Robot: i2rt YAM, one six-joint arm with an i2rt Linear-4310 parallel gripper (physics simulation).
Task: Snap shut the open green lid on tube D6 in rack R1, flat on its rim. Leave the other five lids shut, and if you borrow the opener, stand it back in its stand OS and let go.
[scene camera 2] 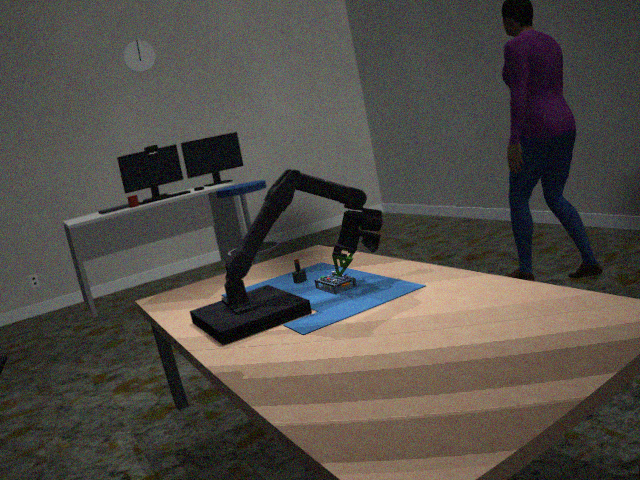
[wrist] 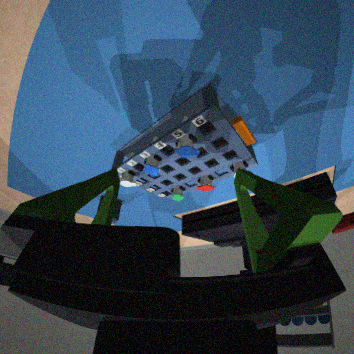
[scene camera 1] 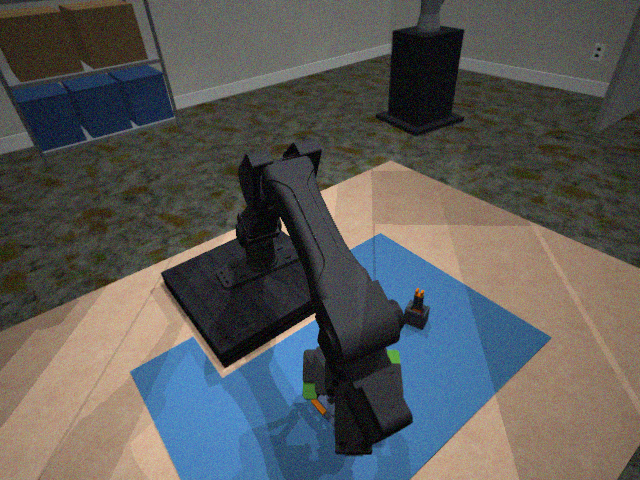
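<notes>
Rack R1 stands on the blue mat, slanted in the wrist view. My gripper is open and empty, low over the rack. Its right fingertip in the wrist view overlaps tube D6 at the rack's corner; D6's green lid is hidden there, so its angle cannot be told. Also in the rack are a white lid, two blue lids, a red lid and another green lid. The opener stands upright in stand OS.
An orange block is at the rack's column 6 end. The arm's black base plate lies beside the blue mat. In scene camera 1 the arm hides most of the rack. A person stands beyond the table.
</notes>
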